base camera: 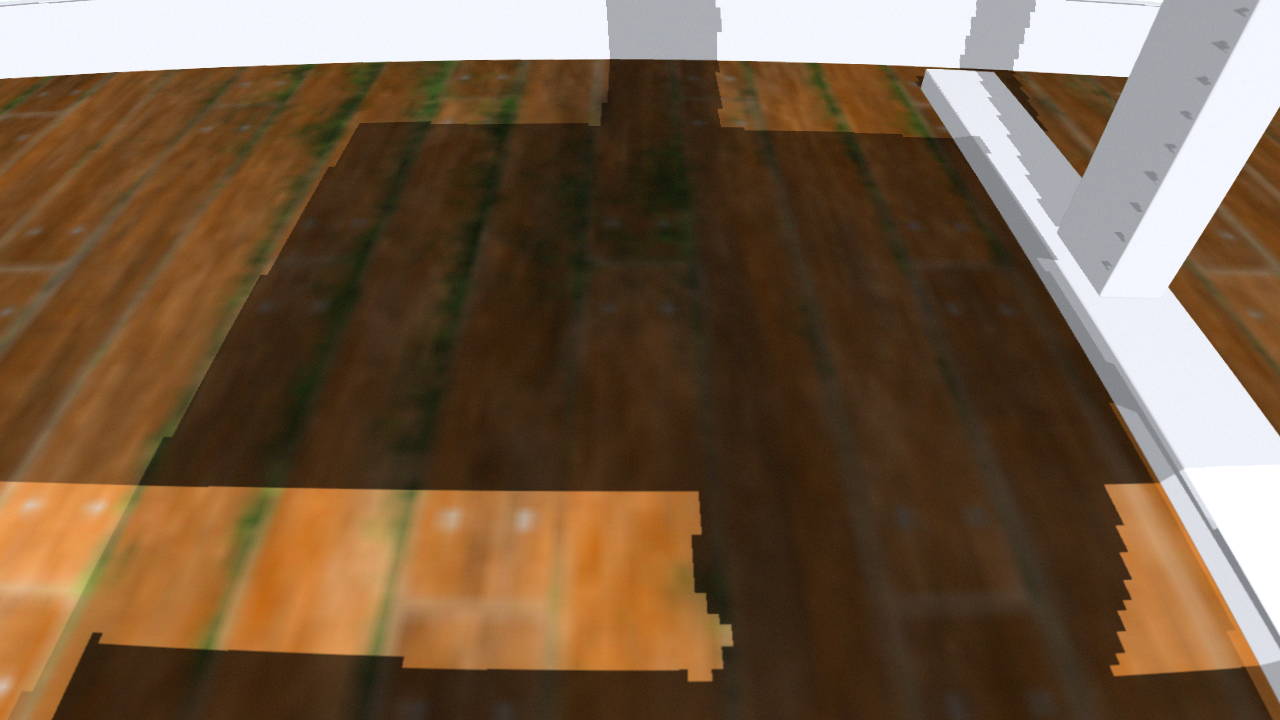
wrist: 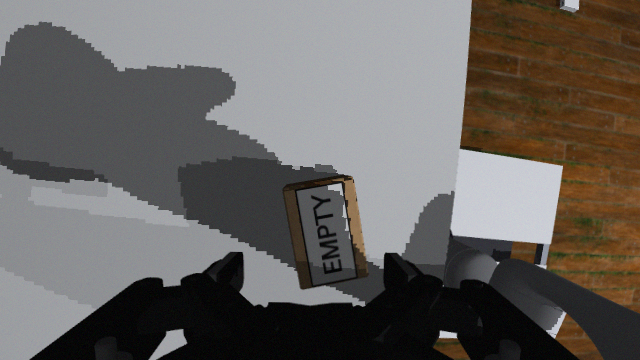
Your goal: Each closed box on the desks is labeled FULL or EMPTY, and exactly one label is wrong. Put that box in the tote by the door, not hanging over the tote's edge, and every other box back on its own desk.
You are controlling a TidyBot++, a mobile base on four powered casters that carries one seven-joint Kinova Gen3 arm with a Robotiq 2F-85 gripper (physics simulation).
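Frame: origin at the arm's base, x ahead, y left, z up, level; millimetres.
Seen in the pictures: gripper, fingertip midpoint: [wrist: 313,268].
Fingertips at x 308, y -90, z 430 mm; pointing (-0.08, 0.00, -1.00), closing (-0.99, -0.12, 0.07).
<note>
A point is followed by its place in that frame.
A small brown box [wrist: 326,232] {x 296, y -99, z 373 mm} with a white label reading EMPTY lies on the light grey desk top [wrist: 350,75] {x 285, y -250, z 323 mm} in the wrist view, near the desk's right edge. Its long side runs nearly up and down in that view, slightly tilted. My gripper [wrist: 313,268] {x 308, y -90, z 430 mm} is open, with one fingertip to the left and one to the right of the box's lower part in the view. The fingers do not touch the box, and the gripper appears to be above it. The tote and the other boxes do not show in either view.
In the base camera view a white leg [base camera: 1190,161] {x 500, y -335, z -259 mm} rises from a white floor bar [base camera: 1150,340] {x 456, y -344, z -372 mm} at the right. A white wall [base camera: 358,35] {x 931, y 344, z -365 mm} runs across the back. The wrist view shows my white mobile base [wrist: 505,197] {x -218, y -143, z -14 mm} beside the desk edge, over the wooden floor [wrist: 540,100] {x -683, y -585, z -397 mm}.
</note>
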